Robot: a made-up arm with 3 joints. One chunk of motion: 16 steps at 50 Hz.
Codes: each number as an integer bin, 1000 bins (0 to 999) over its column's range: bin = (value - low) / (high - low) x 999, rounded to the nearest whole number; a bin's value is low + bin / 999 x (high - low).
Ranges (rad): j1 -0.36..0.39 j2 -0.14..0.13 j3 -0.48..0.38
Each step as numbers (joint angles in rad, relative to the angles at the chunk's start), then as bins.
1 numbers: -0.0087 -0.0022 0.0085
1 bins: 468 510 567
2 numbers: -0.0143 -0.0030 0.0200
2 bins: 460 507 581
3 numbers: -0.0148 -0.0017 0.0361
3 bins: 460 512 600
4 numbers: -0.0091 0.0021 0.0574
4 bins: 467 526 624
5 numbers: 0.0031 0.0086 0.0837
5 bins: 484 550 655
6 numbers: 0.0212 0.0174 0.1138
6 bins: 508 582 690
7 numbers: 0.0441 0.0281 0.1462
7 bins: 538 622 727
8 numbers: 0.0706 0.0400 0.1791
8 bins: 574 666 766
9 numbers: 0.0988 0.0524 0.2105
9 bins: 611 712 802
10 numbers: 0.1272 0.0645 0.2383
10 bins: 649 757 834
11 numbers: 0.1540 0.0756 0.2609
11 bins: 685 798 861
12 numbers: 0.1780 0.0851 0.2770
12 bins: 717 833 879
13 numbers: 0.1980 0.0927 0.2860
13 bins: 743 861 890
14 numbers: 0.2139 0.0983 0.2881
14 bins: 764 882 892
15 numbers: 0.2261 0.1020 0.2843
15 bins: 781 895 888
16 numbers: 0.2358 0.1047 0.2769
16 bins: 794 905 879
